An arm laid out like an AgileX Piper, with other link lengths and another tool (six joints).
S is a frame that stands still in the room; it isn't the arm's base.
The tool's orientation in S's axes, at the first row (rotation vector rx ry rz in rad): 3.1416, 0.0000, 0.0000
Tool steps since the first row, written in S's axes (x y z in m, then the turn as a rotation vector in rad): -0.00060, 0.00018, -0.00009, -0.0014, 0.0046, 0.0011; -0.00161, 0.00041, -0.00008, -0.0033, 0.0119, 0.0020; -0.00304, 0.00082, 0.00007, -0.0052, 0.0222, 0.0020; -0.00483, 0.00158, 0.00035, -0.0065, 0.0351, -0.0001; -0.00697, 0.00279, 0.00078, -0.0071, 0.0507, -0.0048; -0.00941, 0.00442, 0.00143, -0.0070, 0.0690, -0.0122; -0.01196, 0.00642, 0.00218, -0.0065, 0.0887, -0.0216; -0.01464, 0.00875, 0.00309, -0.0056, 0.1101, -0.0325; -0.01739, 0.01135, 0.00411, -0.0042, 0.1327, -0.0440; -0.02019, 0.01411, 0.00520, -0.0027, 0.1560, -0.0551; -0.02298, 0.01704, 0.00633, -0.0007, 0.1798, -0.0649
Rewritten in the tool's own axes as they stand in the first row. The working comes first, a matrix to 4 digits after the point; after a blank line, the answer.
The tool's axes in the first row as the columns of a matrix, in S's axes (used below as rounded here):
1.0000, 0.0000, 0.0000
0.0000, -1.0000, 0.0000
0.0000, 0.0000, -1.0000

-0.00060, -0.00018, 0.00009, -0.0014, -0.0046, -0.0011; -0.00161, -0.00041, 0.00008, -0.0033, -0.0119, -0.0020; -0.00304, -0.00082, -0.00007, -0.0052, -0.0222, -0.0020; -0.00483, -0.00158, -0.00035, -0.0065, -0.0351, 0.0001; -0.00697, -0.00279, -0.00078, -0.0071, -0.0507, 0.0048; -0.00941, -0.00442, -0.00143, -0.0070, -0.0690, 0.0122; -0.01196, -0.00642, -0.00218, -0.0065, -0.0887, 0.0216; -0.01464, -0.00875, -0.00309, -0.0056, -0.1101, 0.0325; -0.01739, -0.01135, -0.00411, -0.0042, -0.1327, 0.0440; -0.02019, -0.01411, -0.00520, -0.0027, -0.1560, 0.0551; -0.02298, -0.01704, -0.00633, -0.0007, -0.1798, 0.0649
